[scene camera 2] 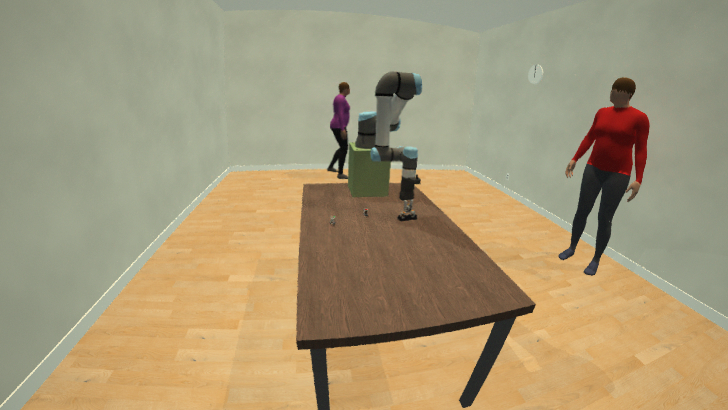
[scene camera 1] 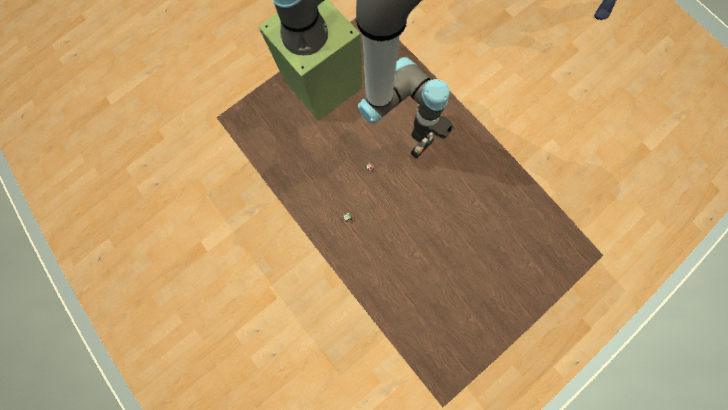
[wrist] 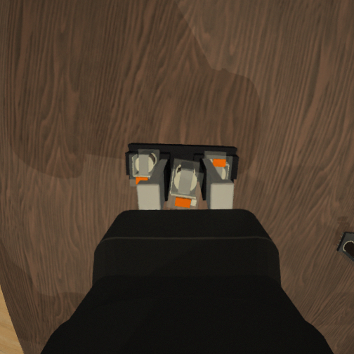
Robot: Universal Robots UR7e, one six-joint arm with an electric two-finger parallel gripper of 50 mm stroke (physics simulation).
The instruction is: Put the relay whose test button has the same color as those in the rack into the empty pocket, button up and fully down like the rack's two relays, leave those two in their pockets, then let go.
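Places are measured from the arm's base along level axes (x ahead, y left, z up), in millimetres.
Where they show: gripper, fingertip midpoint: (scene camera 2: pixel 407 211) (scene camera 1: pixel 423 143); arm's base at its link origin: (scene camera 2: pixel 366 146) (scene camera 1: pixel 304 34).
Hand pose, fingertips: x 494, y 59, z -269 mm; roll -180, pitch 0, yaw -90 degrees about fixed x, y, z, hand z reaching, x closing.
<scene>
Things, the pixels of their top centre, and the offset from my fingertips. "*": a spot on its surface instead. Level surfaces: height alone.
- black rack at a spot on its surface: (scene camera 1: pixel 415 154) * 1 mm ahead, 47 mm right, 25 mm down
- relay with a red button, top centre: (scene camera 1: pixel 369 166) (scene camera 2: pixel 365 208) 103 mm back, 205 mm right, 3 mm down
- green button at its top centre: (scene camera 1: pixel 346 216) (scene camera 2: pixel 332 216) 46 mm back, 410 mm right, 3 mm down
- brown table at its surface level: 47 mm down
My gripper (scene camera 1: pixel 428 138) (scene camera 2: pixel 408 205) (wrist: pixel 184 171) is shut on a clear relay with an orange test button (wrist: pixel 183 202), button up. The black rack (scene camera 1: pixel 415 154) (scene camera 2: pixel 401 218) (wrist: pixel 182 148) stands on the table under it. In the wrist view the rack's left relay (wrist: pixel 144 163) has its orange button on the near side, and its right relay (wrist: pixel 219 170) has it on the far side, partly behind a finger. The held relay is between them at the middle pocket, looks larger than them and slightly skewed. Its underside and its height over the pocket are hidden.
A relay with a red button (scene camera 1: pixel 369 167) (scene camera 2: pixel 365 211) and one with a green button (scene camera 1: pixel 347 217) (scene camera 2: pixel 332 220) stand apart on the brown table (scene camera 1: pixel 458 305) (scene camera 2: pixel 387 285). Part of a loose relay (wrist: pixel 348 246) shows at the wrist view's right edge. Two people stand beyond the table.
</scene>
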